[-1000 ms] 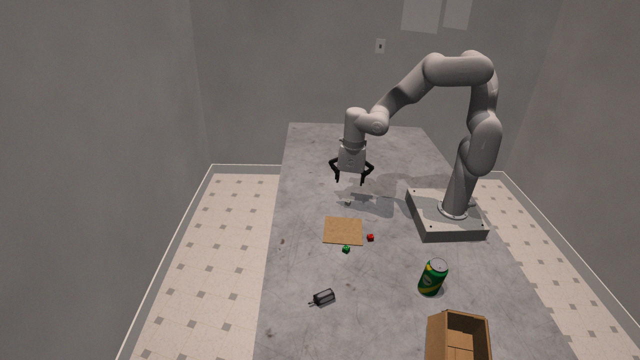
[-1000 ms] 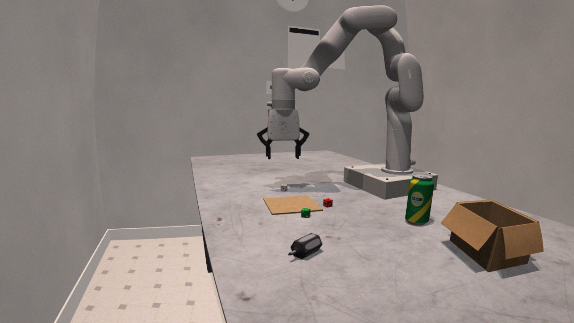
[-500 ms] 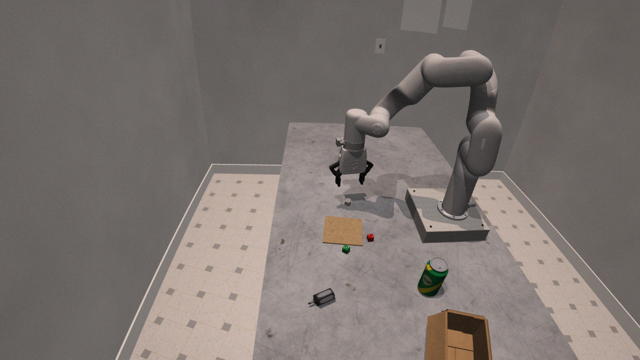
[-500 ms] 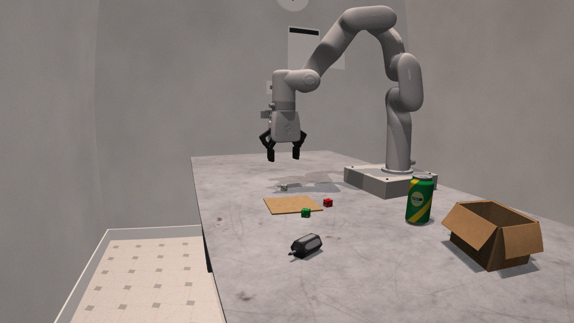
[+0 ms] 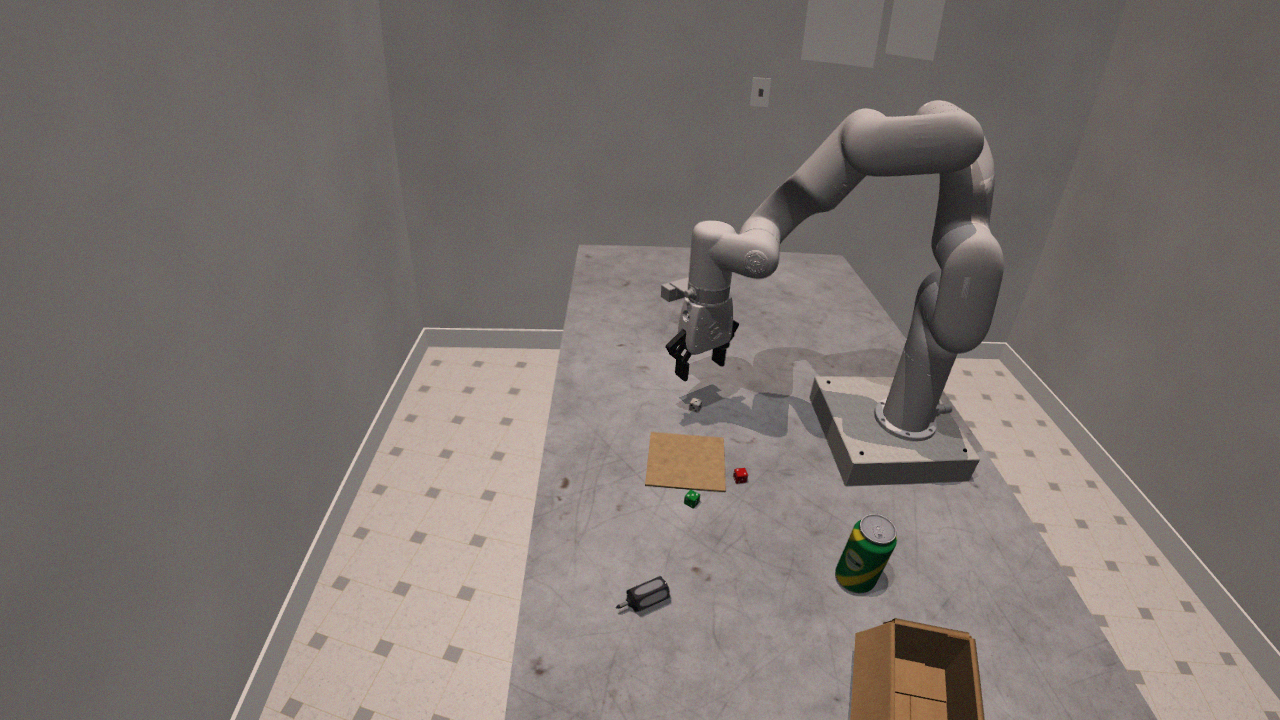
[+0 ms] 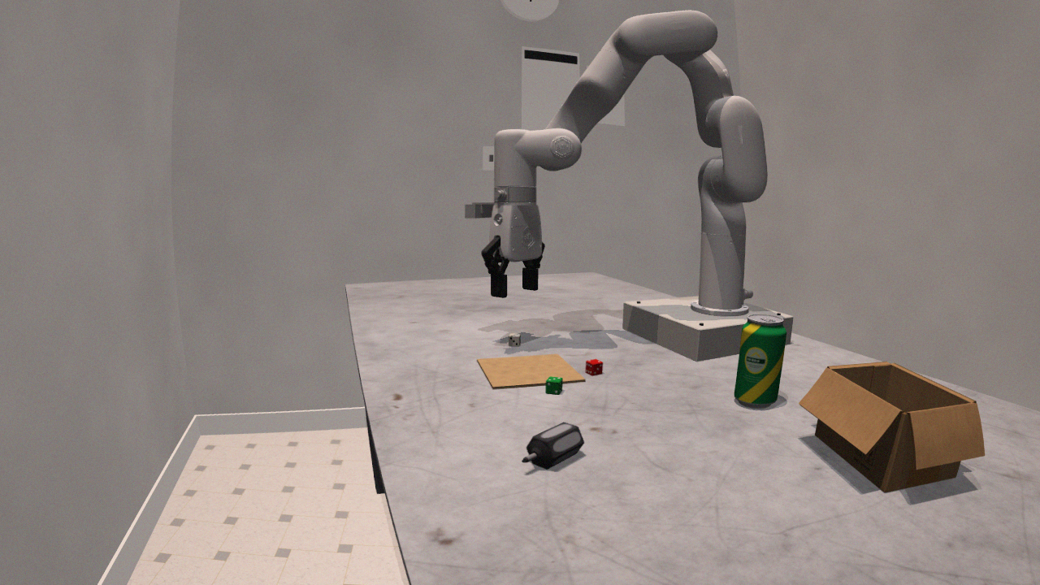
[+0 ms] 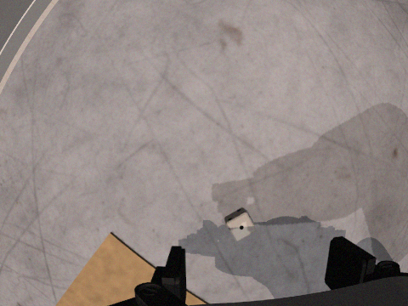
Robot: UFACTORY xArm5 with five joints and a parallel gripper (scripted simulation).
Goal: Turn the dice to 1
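The white die is 10 cm below my hand. Round my hand: tan mat 6 cm ahead, 15 cm to the left, 10 cm below; then green die 8 cm ahead, 24 cm to the left, 10 cm below; then red die 2 cm behind, 21 cm to the left, 10 cm below.
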